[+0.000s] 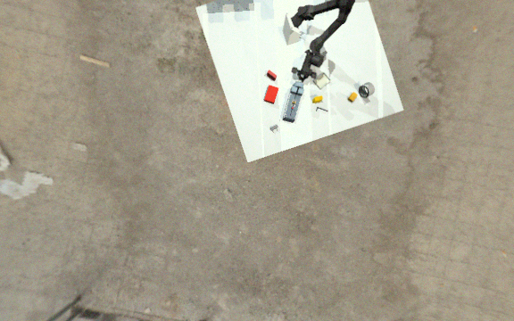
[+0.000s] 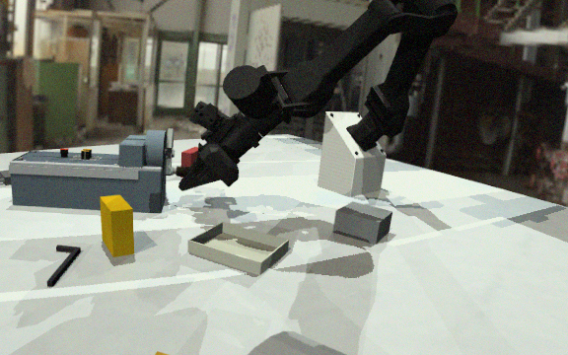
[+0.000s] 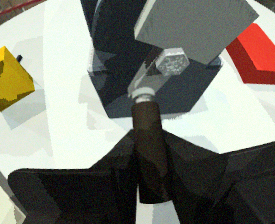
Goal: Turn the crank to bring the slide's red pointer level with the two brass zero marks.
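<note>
Right now the dark crank handle is 1 cm behind my gripper tip, 1 cm to the left of it and 3 cm above it. Also, from my gripper tip: red pointer 15 cm ahead, 15 cm to the right, 5 cm above; then shallow grey tray 5 cm ahead, 18 cm to the left, 3 cm below; then yellow block 17 cm ahead, 7 cm to the left.
</note>
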